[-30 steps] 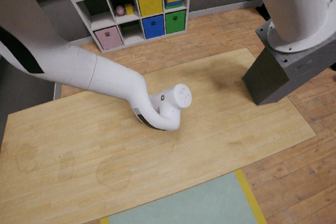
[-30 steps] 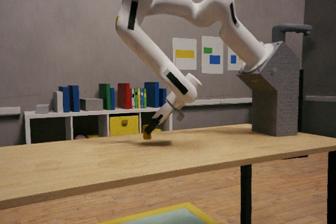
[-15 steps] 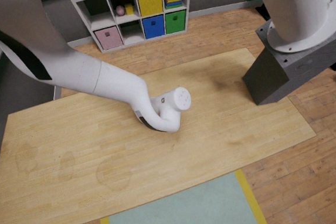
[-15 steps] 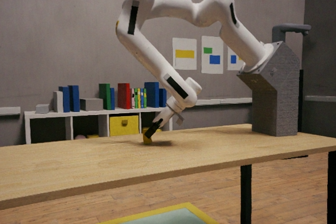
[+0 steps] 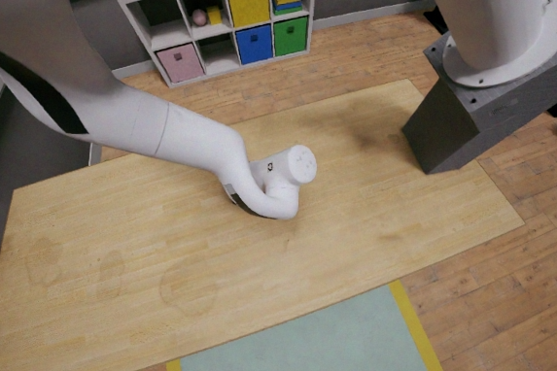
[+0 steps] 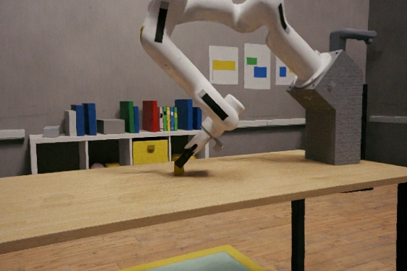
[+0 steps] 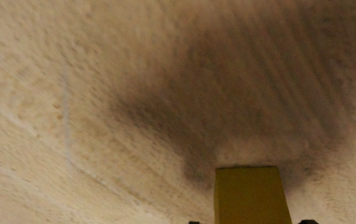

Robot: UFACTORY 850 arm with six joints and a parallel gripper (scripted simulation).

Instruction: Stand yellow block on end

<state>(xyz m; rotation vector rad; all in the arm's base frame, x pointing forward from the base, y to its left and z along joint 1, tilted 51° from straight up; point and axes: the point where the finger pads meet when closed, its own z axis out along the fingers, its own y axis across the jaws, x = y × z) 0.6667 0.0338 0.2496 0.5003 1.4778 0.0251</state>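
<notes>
Now: the yellow block 2 cm below my hand and 1 cm ahead of it.
</notes>
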